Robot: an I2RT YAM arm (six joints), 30 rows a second.
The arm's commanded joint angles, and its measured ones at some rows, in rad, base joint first. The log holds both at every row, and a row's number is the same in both.
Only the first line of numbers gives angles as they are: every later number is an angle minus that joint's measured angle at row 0.
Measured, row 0: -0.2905, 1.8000, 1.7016, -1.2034, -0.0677, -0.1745
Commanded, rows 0 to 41: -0.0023, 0.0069, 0.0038, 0.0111, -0.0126, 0.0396; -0.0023, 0.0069, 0.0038, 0.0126, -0.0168, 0.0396; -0.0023, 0.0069, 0.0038, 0.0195, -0.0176, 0.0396; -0.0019, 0.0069, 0.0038, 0.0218, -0.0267, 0.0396; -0.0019, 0.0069, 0.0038, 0.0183, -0.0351, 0.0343; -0.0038, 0.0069, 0.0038, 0.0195, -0.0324, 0.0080; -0.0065, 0.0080, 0.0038, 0.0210, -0.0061, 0.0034; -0.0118, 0.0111, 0.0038, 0.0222, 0.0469, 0.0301; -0.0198, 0.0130, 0.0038, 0.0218, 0.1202, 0.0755; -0.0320, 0.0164, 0.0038, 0.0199, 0.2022, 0.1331; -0.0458, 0.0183, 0.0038, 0.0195, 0.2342, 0.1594; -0.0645, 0.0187, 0.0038, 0.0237, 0.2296, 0.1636; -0.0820, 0.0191, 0.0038, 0.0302, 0.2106, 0.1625; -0.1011, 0.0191, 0.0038, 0.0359, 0.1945, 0.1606; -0.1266, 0.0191, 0.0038, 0.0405, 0.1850, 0.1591; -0.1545, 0.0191, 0.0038, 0.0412, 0.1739, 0.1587; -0.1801, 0.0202, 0.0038, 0.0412, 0.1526, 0.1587; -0.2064, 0.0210, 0.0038, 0.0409, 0.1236, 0.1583; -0.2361, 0.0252, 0.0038, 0.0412, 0.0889, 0.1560; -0.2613, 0.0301, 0.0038, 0.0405, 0.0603, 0.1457; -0.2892, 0.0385, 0.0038, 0.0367, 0.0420, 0.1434; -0.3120, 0.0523, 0.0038, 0.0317, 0.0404, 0.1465; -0.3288, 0.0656, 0.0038, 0.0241, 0.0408, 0.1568; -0.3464, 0.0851, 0.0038, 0.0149, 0.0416, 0.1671; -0.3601, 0.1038, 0.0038, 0.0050, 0.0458, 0.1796; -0.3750, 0.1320, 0.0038, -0.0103, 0.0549, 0.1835; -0.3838, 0.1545, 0.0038, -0.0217, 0.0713, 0.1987; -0.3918, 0.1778, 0.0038, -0.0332, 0.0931, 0.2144; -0.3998, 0.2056, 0.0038, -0.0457, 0.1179, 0.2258; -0.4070, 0.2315, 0.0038, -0.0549, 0.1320, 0.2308; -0.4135, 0.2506, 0.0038, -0.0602, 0.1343, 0.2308; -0.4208, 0.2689, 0.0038, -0.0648, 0.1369, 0.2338; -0.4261, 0.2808, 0.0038, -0.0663, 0.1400, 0.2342; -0.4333, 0.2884, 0.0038, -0.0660, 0.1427, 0.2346; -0.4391, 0.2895, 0.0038, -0.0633, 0.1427, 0.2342; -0.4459, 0.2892, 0.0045, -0.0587, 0.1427, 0.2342; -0.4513, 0.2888, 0.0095, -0.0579, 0.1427, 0.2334; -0.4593, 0.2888, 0.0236, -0.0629, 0.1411, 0.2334; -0.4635, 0.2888, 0.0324, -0.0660, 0.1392, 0.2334; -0.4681, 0.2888, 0.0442, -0.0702, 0.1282, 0.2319; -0.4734, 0.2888, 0.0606, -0.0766, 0.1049, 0.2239; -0.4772, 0.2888, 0.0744, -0.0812, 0.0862, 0.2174
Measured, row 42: -0.4593, 0.3033, 0.0217, -0.0751, 0.1182, 0.2193
